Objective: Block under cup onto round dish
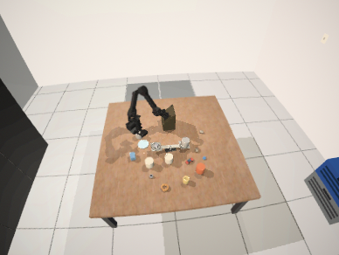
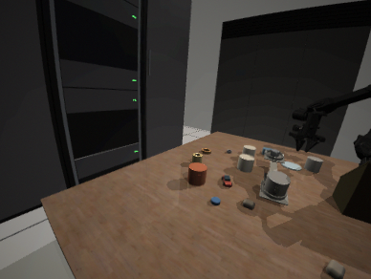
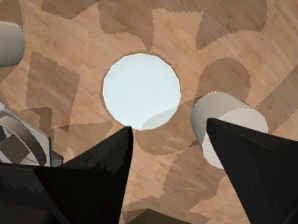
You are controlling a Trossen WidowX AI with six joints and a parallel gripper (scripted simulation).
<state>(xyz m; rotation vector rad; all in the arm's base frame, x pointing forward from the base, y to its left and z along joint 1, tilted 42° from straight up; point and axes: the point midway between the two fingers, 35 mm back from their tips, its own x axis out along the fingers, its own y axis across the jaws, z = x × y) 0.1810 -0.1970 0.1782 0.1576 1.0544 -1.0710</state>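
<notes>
My gripper tip is 140 mm to the right of the grey block and 130 mm short of it. Round my gripper tip: blue block 160 mm ahead, 80 mm to the right, 70 mm below; round pale blue dish 90 mm below, 30 mm ahead, 20 mm to the left; grey cup 70 mm behind, 50 mm below, 30 mm to the right.
</notes>
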